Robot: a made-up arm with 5 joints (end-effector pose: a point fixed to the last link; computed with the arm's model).
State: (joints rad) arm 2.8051 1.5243 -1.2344 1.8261 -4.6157
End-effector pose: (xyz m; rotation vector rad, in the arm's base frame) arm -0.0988 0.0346 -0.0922 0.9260 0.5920 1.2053
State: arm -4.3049 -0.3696 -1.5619 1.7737 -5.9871
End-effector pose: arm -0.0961 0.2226 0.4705 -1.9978 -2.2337 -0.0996
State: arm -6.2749 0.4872 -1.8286 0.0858 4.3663
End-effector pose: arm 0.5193 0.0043 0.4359 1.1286 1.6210 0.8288
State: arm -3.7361 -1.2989 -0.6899 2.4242 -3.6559
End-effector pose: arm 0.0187 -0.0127 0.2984 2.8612 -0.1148 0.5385
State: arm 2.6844 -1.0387 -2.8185 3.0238 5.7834
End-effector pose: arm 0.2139 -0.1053 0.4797 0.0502 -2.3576 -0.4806
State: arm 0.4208 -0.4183 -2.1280 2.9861 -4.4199
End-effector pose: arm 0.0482 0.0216 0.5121 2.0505 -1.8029 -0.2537
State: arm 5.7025 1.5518 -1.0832 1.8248 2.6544
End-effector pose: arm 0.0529 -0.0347 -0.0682 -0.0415 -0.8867 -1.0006
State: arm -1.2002 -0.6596 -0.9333 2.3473 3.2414
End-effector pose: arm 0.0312 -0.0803 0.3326 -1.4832 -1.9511 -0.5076
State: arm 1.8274 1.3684 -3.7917 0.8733 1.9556
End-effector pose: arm -0.1219 0.4647 0.4711 -1.6107 0.1034 0.4983
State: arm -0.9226 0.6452 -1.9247 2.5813 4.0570
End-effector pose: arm 0.2016 -0.2662 0.2332 -1.4626 -1.1160 -0.0050
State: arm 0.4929 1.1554 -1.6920 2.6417 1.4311
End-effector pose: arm 0.2382 0.1279 0.0633 0.9795 -0.4964 -1.1012
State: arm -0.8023 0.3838 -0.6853 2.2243 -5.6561
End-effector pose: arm 0.0835 -0.0864 0.1676 -1.2994 1.1275 2.4552
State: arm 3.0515 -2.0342 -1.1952 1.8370 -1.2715
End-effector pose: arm 0.1954 -0.0177 0.3928 1.0342 -1.5423 -0.9769
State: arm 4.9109 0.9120 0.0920 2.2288 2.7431
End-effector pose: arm -0.0003 0.0014 0.2623 0.0488 0.0922 -1.7694
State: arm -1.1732 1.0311 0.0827 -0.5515 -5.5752
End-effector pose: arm 0.0328 -0.0782 -0.0050 -1.7097 2.3439 0.8153
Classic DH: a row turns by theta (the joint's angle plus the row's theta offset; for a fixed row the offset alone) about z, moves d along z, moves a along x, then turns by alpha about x. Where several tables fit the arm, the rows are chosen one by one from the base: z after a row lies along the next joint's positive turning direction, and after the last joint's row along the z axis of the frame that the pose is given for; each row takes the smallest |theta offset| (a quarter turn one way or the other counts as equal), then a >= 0, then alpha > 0; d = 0 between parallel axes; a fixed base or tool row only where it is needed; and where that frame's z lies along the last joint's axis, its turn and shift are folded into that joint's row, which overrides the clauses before.
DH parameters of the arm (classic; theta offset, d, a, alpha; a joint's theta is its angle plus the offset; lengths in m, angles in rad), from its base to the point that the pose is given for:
joint 1: 0 0.185 0 -1.5708
joint 2: -1.385 0 0.2615 0
joint 3: -0.4083 0 -0.2247 0
joint 4: -1.3483 0 -0.0864 1.5708
joint 5: 3.1416 0.1103 0 0

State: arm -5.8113 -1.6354 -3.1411 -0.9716 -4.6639
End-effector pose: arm -0.4071 -0.2078 0.0142 2.2300 -1.4410 -0.3649
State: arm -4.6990 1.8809 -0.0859 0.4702 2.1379
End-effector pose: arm 0.0018 -0.1347 0.0651 0.8543 -0.2428 0.5425
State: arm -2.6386 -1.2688 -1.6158 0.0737 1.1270
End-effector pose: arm 0.2358 0.1297 0.6645 -0.1136 -0.3521 1.6137
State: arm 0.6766 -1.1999 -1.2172 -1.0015 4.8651
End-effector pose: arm -0.1771 -0.1422 0.6026 -0.1780 -0.3084 2.3811
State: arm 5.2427 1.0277 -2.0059 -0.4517 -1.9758
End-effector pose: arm 0.2912 -0.4967 0.2652 1.5287 0.7720 0.0931
